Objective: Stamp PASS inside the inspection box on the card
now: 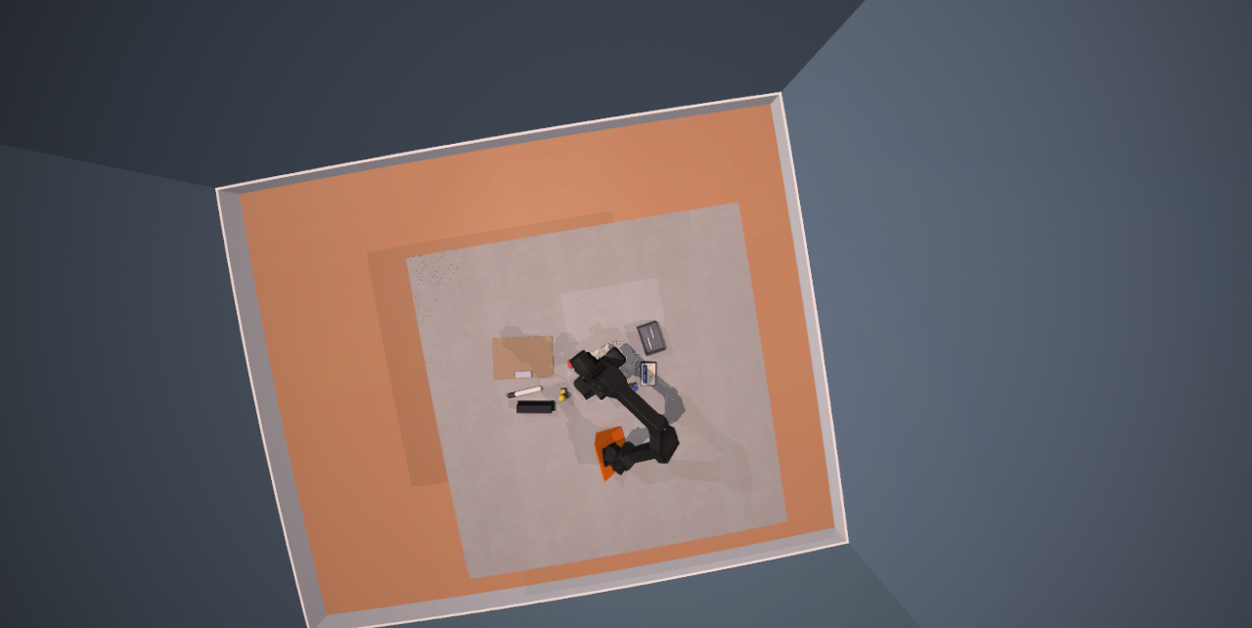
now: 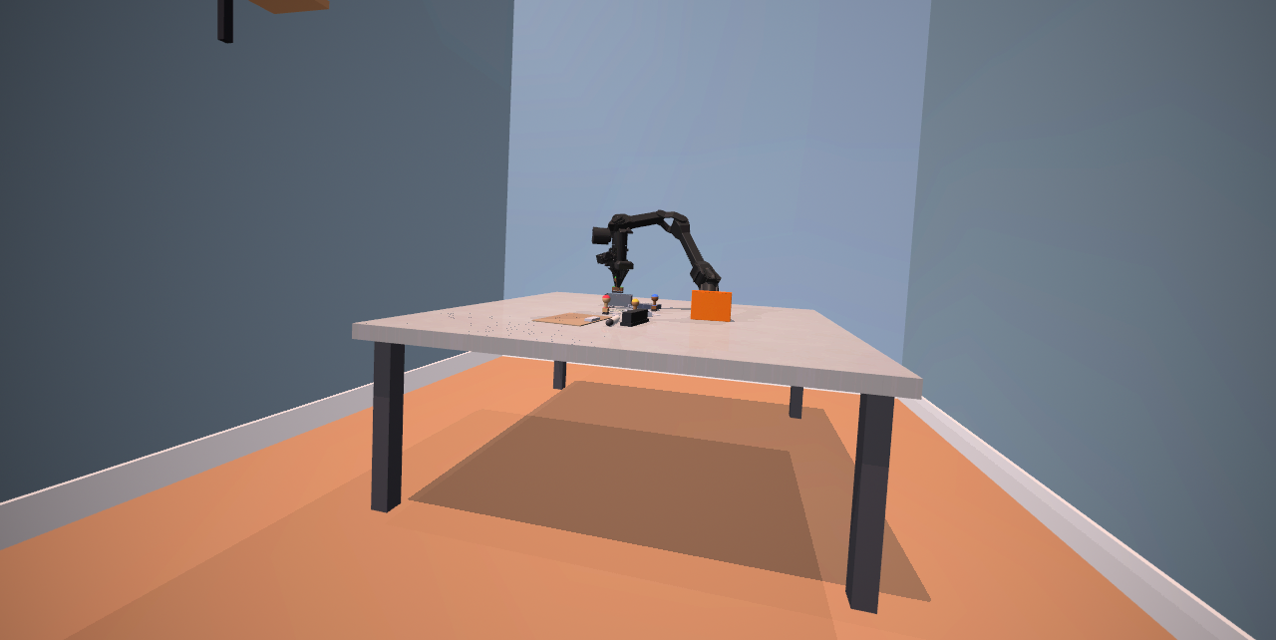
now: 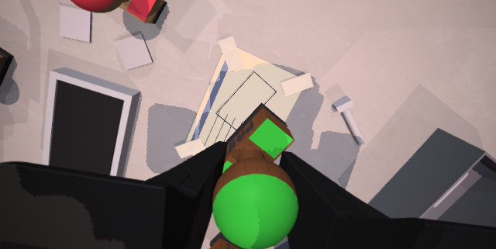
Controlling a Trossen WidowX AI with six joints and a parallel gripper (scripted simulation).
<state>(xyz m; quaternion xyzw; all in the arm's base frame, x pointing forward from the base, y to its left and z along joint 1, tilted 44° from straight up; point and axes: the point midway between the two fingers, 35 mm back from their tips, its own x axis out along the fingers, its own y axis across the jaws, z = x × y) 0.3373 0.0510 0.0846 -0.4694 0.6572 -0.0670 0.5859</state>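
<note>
My gripper tip is 1 cm past the cream card, 1 cm to the left of it and 9 cm above it. From my gripper tip the other things lie so: pass stamp right at my gripper tip; then red stamp 11 cm to the left, 7 cm below; then ink pad 10 cm behind, 8 cm to the left, 8 cm below.
</note>
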